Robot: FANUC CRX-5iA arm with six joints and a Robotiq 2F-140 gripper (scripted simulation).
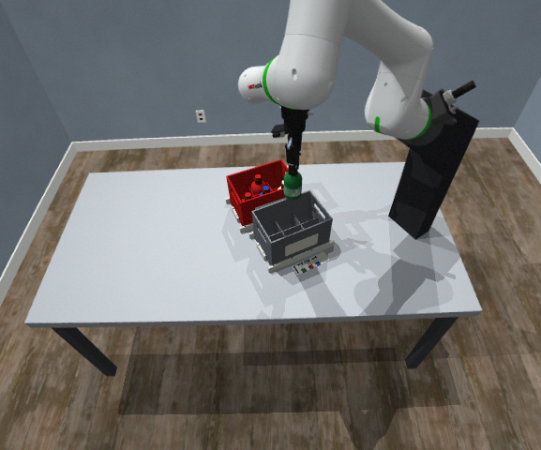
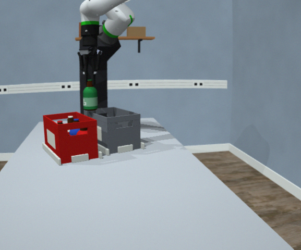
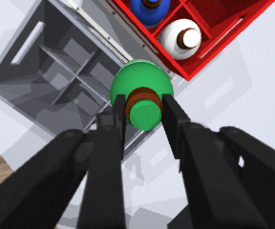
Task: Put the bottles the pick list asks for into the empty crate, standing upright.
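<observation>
Right now the green-label bottle is 8 cm below my hand. Round my hand: white-capped bottle 6 cm ahead, 9 cm to the right, 26 cm below; then grey crate 2 cm behind, 10 cm to the left, 27 cm below; then blue-label bottle 13 cm ahead, 3 cm to the right, 26 cm below.
</observation>
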